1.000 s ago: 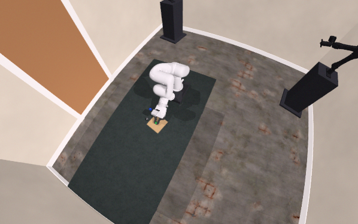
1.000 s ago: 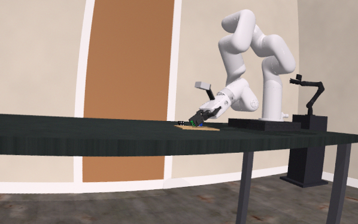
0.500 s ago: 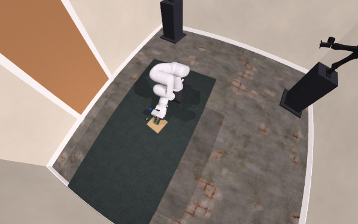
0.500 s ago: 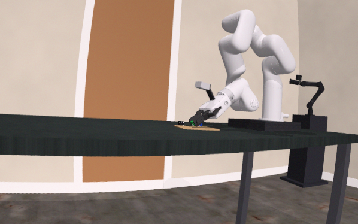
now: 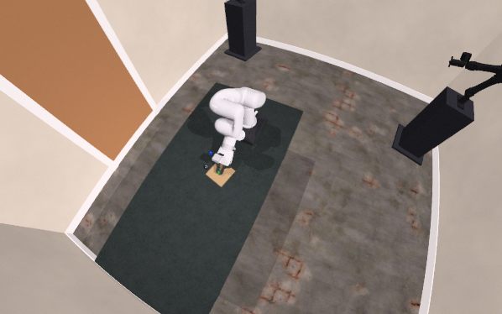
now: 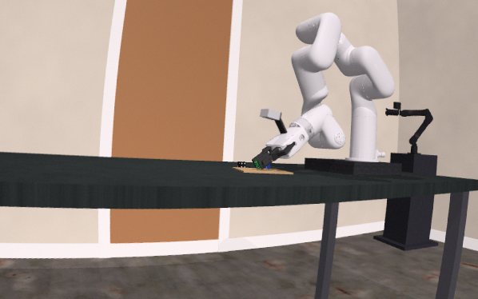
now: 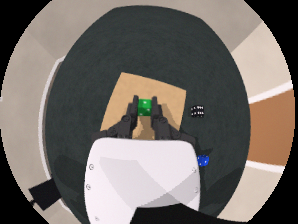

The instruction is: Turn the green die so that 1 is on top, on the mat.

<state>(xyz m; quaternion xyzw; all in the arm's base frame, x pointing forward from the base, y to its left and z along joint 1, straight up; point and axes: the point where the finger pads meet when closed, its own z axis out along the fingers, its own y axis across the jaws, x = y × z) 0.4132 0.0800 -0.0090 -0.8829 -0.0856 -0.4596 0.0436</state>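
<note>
The green die lies 1 cm below my hand and 1 cm ahead of it. Round my hand: tan mat 3 cm below; then black die 10 cm to the right, 3 cm ahead, 2 cm below; then blue die 14 cm to the right, 7 cm behind, 2 cm below.
</note>
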